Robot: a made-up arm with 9 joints.
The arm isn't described. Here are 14 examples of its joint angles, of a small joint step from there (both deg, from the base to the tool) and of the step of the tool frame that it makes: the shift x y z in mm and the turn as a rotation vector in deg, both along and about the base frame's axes.
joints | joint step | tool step
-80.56 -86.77 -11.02 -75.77 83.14 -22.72 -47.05 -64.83 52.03 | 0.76 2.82 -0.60 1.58 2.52 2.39 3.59 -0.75 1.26 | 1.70 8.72 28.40 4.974 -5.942 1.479
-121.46 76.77 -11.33 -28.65 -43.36 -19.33 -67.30 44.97 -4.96 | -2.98 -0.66 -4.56 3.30 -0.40 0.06 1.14 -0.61 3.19 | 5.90 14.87 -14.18 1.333 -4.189 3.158
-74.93 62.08 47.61 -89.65 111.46 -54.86 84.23 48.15 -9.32 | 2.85 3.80 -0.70 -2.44 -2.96 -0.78 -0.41 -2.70 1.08 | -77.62 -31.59 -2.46 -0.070 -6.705 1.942
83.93 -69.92 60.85 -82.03 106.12 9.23 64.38 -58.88 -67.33 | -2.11 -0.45 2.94 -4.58 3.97 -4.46 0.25 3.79 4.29 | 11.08 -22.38 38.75 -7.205 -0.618 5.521
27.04 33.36 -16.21 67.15 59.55 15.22 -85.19 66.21 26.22 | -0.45 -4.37 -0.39 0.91 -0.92 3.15 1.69 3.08 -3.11 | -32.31 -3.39 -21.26 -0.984 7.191 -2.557
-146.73 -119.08 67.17 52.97 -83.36 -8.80 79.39 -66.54 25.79 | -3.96 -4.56 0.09 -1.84 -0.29 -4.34 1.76 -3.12 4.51 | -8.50 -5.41 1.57 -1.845 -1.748 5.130
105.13 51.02 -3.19 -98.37 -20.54 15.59 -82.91 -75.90 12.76 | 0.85 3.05 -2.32 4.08 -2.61 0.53 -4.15 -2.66 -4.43 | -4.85 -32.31 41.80 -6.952 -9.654 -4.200
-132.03 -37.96 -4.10 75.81 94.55 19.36 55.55 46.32 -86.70 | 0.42 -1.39 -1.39 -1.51 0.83 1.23 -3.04 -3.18 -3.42 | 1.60 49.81 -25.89 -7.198 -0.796 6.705
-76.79 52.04 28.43 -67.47 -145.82 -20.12 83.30 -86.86 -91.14 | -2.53 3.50 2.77 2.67 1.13 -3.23 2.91 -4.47 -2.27 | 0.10 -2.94 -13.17 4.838 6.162 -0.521
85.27 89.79 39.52 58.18 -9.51 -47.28 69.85 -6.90 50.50 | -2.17 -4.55 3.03 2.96 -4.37 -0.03 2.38 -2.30 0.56 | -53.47 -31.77 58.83 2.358 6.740 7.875
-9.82 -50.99 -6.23 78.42 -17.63 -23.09 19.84 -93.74 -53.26 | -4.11 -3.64 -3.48 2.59 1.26 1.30 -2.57 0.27 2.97 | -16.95 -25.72 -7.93 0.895 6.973 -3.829
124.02 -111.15 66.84 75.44 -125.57 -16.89 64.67 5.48 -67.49 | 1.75 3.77 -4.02 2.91 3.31 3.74 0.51 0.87 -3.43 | -31.08 -3.87 2.38 -0.208 6.073 -0.450
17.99 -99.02 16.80 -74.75 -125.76 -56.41 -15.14 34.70 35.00 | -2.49 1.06 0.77 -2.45 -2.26 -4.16 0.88 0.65 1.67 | 27.39 16.92 5.37 -1.312 0.821 -2.106
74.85 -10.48 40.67 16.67 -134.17 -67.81 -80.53 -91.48 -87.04 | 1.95 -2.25 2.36 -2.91 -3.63 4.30 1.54 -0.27 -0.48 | 29.62 52.43 -21.78 9.072 -2.011 -0.790
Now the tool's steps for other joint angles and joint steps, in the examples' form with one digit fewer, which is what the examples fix.
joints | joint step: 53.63 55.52 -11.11 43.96 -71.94 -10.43 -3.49 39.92 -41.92 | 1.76 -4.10 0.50 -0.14 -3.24 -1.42 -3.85 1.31 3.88
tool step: 0.2 -3.5 29.0 4.14 -0.76 1.28
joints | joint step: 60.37 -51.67 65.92 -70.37 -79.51 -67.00 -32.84 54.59 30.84 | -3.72 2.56 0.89 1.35 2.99 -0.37 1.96 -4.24 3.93
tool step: -19.0 -10.2 8.2 0.44 7.71 7.26
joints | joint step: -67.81 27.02 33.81 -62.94 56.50 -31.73 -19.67 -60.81 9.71 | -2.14 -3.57 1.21 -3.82 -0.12 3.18 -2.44 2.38 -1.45
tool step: 16.3 13.1 26.4 -7.82 2.20 -7.03
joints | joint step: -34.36 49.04 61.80 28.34 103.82 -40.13 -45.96 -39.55 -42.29 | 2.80 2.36 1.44 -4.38 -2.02 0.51 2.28 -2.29 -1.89
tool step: -26.9 -9.3 8.8 2.38 0.21 0.66
